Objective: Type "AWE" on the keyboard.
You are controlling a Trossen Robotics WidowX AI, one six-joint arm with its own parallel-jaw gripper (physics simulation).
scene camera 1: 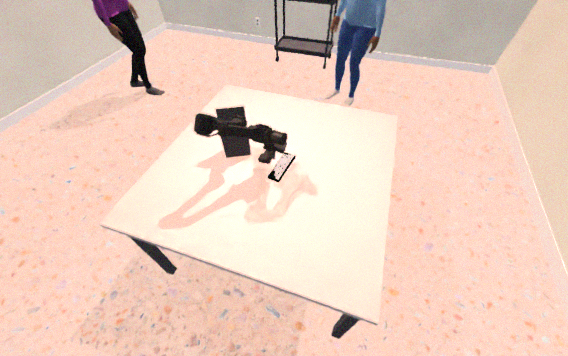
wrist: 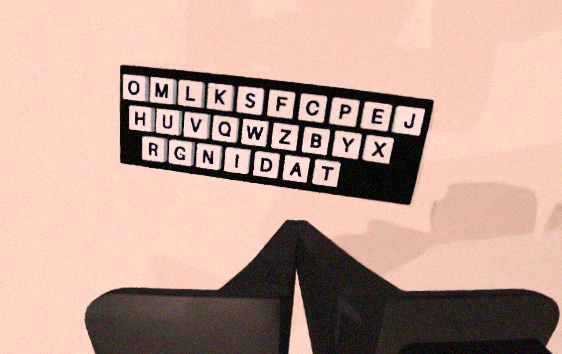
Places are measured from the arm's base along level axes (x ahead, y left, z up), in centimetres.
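Where they show: gripper, between the fingertips: (scene camera 1: 273,158) (wrist: 295,229); arm's base, origin of its link: (scene camera 1: 237,123).
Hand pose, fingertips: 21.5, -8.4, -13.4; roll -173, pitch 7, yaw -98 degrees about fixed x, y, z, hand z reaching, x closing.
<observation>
Each offset is from my fingertips to the top centre of the thing, as dx, dy, dz. Level surfaces: height alone.
A black keyboard @[+3.9, +2.1, -6.8] (scene camera 1: 282,167) (wrist: 380,175) with white letter keys in three rows lies on the table. In the wrist view, the A key @[+1.4, +0.2, -6.8] (wrist: 295,169) is in the bottom row between D and T, the W key @[+4.0, +2.6, -6.8] (wrist: 255,133) is in the middle row between Q and Z, and the E key @[+4.2, -5.2, -6.8] (wrist: 377,116) is in the top row between P and J. My gripper (wrist: 295,229) is shut and empty. Its tips show below the keyboard's bottom row in the wrist view, under the A key. In the scene view the gripper (scene camera 1: 263,160) is beside the keyboard, on the arm's side. No key is hidden.
The white table @[dz -8.4] (scene camera 1: 320,260) carries the arm's dark base plate (scene camera 1: 236,146) and the arm's shadows. Beyond the table stand a person in purple and black (scene camera 1: 132,37), a person in blue (scene camera 1: 351,50) and a black shelf cart (scene camera 1: 303,46).
</observation>
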